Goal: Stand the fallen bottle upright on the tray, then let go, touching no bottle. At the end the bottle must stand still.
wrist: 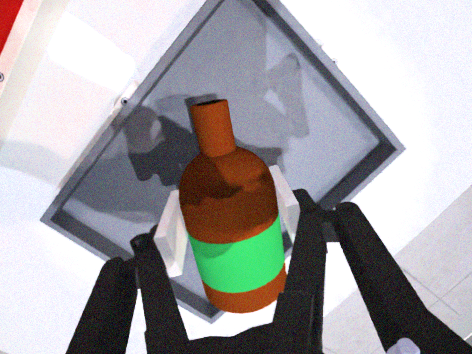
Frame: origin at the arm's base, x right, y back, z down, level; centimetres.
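Seen in the pictures: gripper, fingertip midpoint: (228, 194).
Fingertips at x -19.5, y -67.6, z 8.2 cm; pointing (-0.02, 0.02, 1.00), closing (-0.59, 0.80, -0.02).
Pixels of each thing's middle, then the offset from my fingertips to it. "spot": a spot on its surface instead.
- brown bottle, body centre: (229, 203) dx +0.0, dy +0.0, dz -1.7 cm
- grey tray, surface spot: (357, 185) spot: dx -8.4, dy +7.5, dz +0.1 cm
- red-edged object, surface spot: (9, 22) spot: dx +19.1, dy +0.9, dz -0.5 cm
A brown bottle (227, 200) with a green band lies on its side over the grey tray (357, 185). Its neck points to the top of the wrist view, and its base is at the bottom, near the tray's lower corner. My gripper (228, 194) is shut on the bottle's body, with one pale pad on each side around the shoulder and the upper part of the green band. Whether the bottle touches the tray floor cannot be told, as its underside is hidden.
The tray's raised walls surround the bottle, with dark shadows on the tray floor. A red-edged object (9, 22) shows at the top left. Pale floor tiles (440, 260) show at the lower right.
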